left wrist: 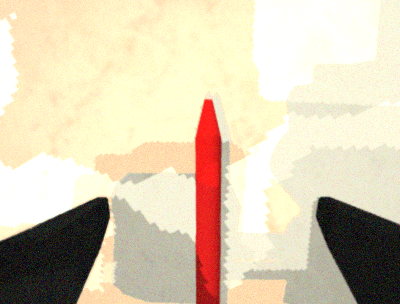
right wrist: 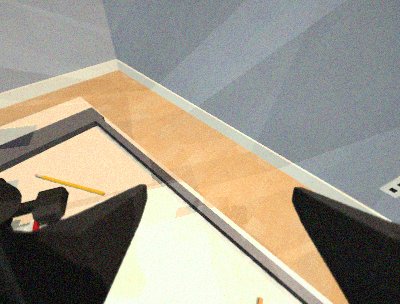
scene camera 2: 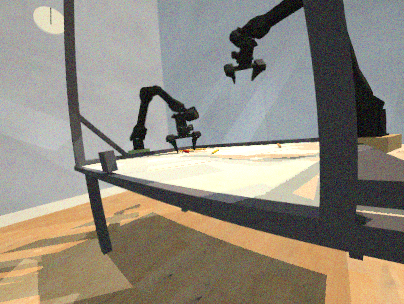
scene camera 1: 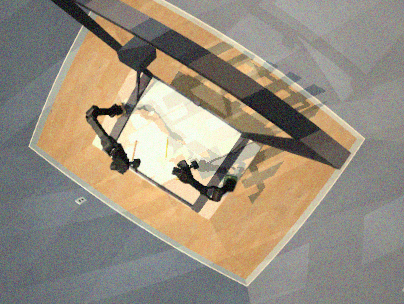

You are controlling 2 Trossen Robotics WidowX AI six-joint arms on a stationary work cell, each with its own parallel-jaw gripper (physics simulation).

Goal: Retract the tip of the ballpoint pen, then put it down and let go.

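Frame: origin at the left arm's base, x ahead, y left, z up, level; centimetres.
Seen in the pictures: left gripper, fingertip midpoint: (left wrist: 214, 207) (scene camera 2: 186, 152); right gripper, fingertip midpoint: (right wrist: 219, 192) (scene camera 2: 243, 81) (scene camera 1: 129, 173); left arm's base, link origin: (scene camera 2: 138, 149) (scene camera 1: 230, 182); right arm's base, link origin: (scene camera 2: 368, 136) (scene camera 1: 118, 110).
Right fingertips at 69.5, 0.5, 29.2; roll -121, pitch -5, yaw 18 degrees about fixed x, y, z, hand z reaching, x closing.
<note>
Offsets run from my right fingertips to a thing's middle, as dx, dy, dz. Level surfaces: height alone.
The red ballpoint pen {-33.8, -3.8, -32.5} (left wrist: 208, 170) (scene camera 2: 186, 151) (right wrist: 36, 226) lies on the white table top {dz -33.0} (scene camera 1: 162, 102) (scene camera 2: 220, 182). In the left wrist view it runs upright in the picture, its narrow end up and its lower end cut off; a small pale point shows at the narrow end, but whether that is the writing tip is unclear. My left gripper (left wrist: 214, 207) (scene camera 2: 185, 149) (scene camera 1: 187, 164) is open low over the pen, one finger on each side, apart from it. My right gripper (right wrist: 219, 192) (scene camera 2: 243, 80) is open and empty, high above the table.
A yellow pencil (scene camera 1: 166, 148) (right wrist: 72, 185) and an orange stick {+13.4, -8.0, -32.7} (scene camera 1: 134, 150) (right wrist: 260, 300) lie on the table. A dark frame rail (right wrist: 195, 197) (scene camera 2: 200, 200) edges the table. A dark upright post (scene camera 2: 337, 125) stands at the right of scene camera 2.
</note>
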